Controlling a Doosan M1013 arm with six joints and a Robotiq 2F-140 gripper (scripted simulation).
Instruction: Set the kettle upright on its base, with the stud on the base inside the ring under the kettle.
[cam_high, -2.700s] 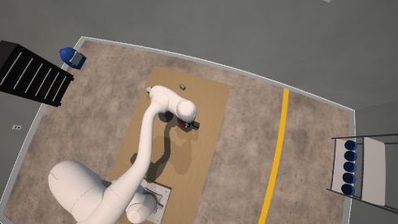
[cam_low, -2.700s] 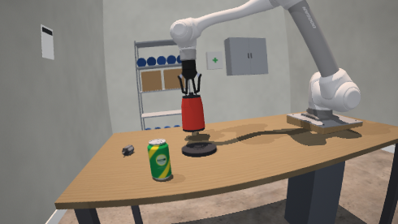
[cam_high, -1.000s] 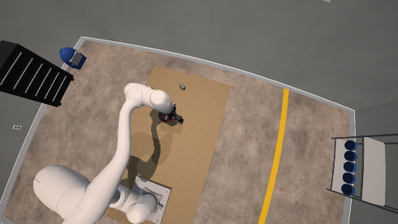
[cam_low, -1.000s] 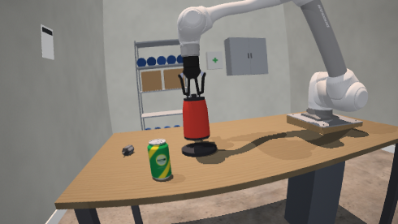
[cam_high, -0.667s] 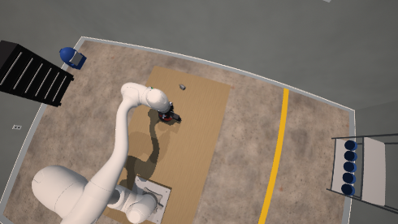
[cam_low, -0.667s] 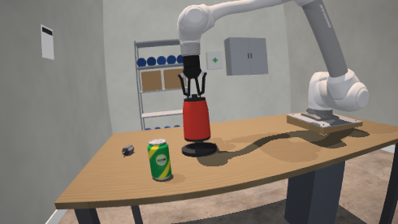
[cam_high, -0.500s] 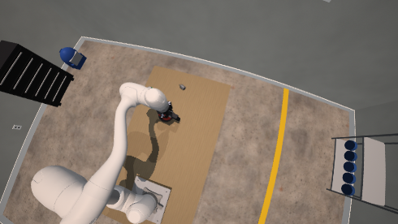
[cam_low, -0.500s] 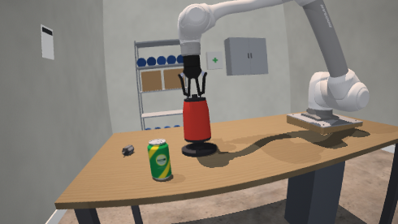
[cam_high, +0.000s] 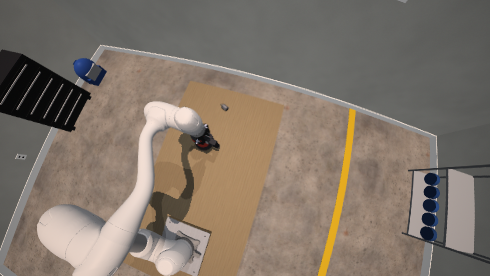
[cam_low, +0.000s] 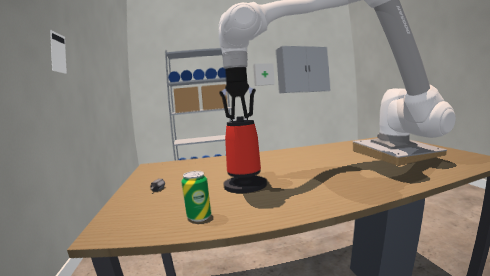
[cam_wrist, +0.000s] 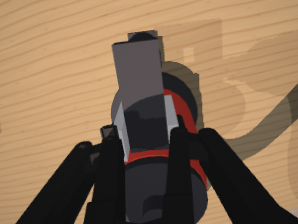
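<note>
Right now my hand is 3 cm to the right of the red kettle and 5 cm above it. Also, from my hand: yellow can: 16 cm ahead, 29 cm to the left, 13 cm below; small dark object: 33 cm ahead, 4 cm to the left, 18 cm below; round black base: 7 cm to the left, 18 cm below.
</note>
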